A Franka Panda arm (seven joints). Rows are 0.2 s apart.
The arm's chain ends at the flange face. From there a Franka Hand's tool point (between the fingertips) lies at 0.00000 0.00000 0.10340 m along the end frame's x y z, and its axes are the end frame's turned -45 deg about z.
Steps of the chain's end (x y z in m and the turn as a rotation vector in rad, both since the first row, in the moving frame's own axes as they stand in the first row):
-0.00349 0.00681 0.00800 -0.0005 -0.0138 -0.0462
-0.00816 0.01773 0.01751 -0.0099 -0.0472 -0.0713
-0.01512 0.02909 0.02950 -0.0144 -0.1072 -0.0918
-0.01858 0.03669 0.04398 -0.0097 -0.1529 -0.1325
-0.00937 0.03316 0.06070 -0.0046 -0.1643 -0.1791
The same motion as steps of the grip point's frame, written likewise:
-0.00835 0.00140 0.00799 0.0094 -0.0101 -0.0462
-0.02257 0.00419 0.01739 0.0264 -0.0404 -0.0713
-0.04043 0.00352 0.02890 0.0656 -0.0860 -0.0918
-0.05158 0.00319 0.04277 0.1013 -0.1150 -0.1325
-0.04334 0.00636 0.05931 0.1129 -0.1194 -0.1791

